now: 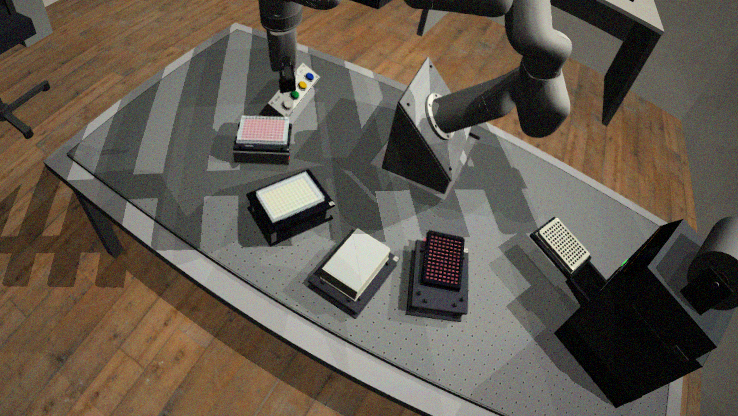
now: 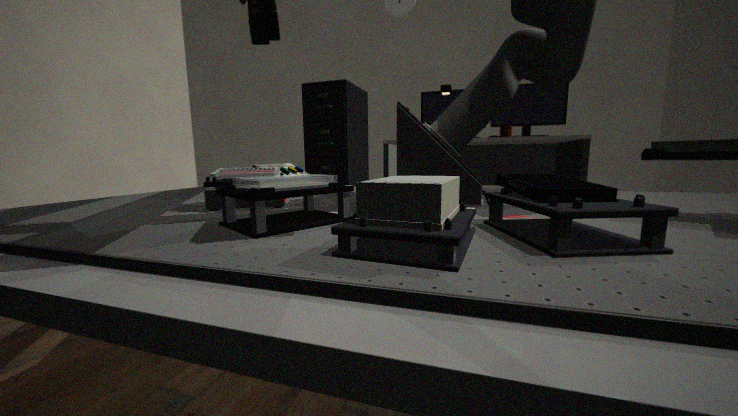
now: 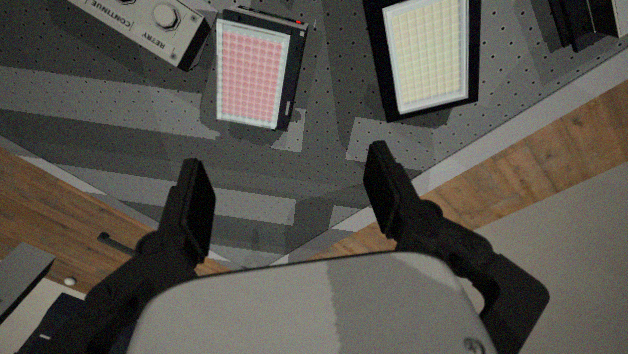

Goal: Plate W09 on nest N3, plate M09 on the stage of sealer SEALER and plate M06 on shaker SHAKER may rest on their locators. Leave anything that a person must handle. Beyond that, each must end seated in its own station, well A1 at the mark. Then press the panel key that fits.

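My gripper (image 1: 287, 82) (image 2: 264, 40) (image 3: 289, 169) is open and empty, high above the table near the key panel (image 1: 281, 97) (image 3: 132, 30). The pink plate (image 1: 263, 129) (image 2: 245, 172) (image 3: 252, 77) lies on the shaker (image 1: 262, 156) (image 3: 296, 75). A dark plate with red wells (image 1: 444, 258) (image 2: 563, 189) lies toward the back of a nest (image 1: 438, 303) (image 2: 620, 208); several pegs stand free in front of it. A cream plate (image 1: 563, 243) lies on the stage of the sealer (image 1: 630, 330). Whether these sit flat is unclear. The panel has blue, yellow, green and white keys. Plate labels are unreadable.
A pale yellow plate (image 1: 290, 196) (image 2: 289, 180) (image 3: 430, 55) lies on a black nest (image 1: 279, 232) (image 3: 382, 75). A tall white plate or block (image 1: 356, 263) (image 2: 400, 201) stands on another nest (image 1: 356, 309) (image 2: 397, 232). The arm's slanted mount (image 1: 413, 139) (image 2: 421, 144) stands at the back.
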